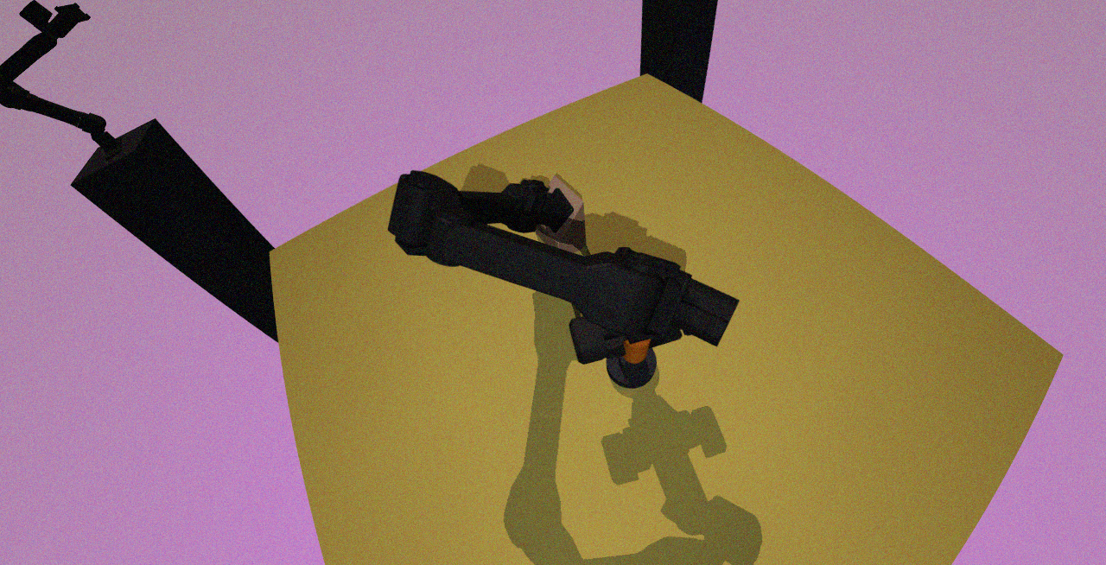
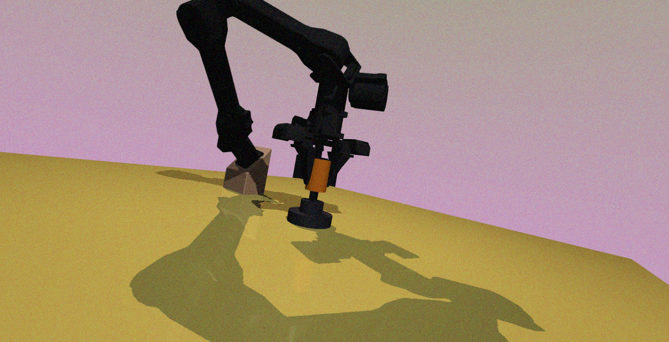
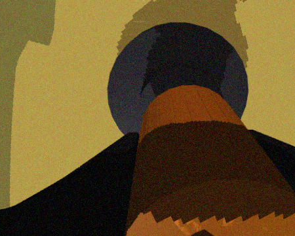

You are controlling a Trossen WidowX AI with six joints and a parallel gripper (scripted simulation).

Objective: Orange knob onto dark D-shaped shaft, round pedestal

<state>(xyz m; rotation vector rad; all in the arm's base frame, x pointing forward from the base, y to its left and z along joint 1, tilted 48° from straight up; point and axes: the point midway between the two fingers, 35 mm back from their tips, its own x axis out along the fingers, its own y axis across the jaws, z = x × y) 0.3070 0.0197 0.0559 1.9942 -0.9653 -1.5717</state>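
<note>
Right now the orange knob is 2 cm above my gripper tip. Round my gripper tip: dark pedestal: 4 cm below.
</note>
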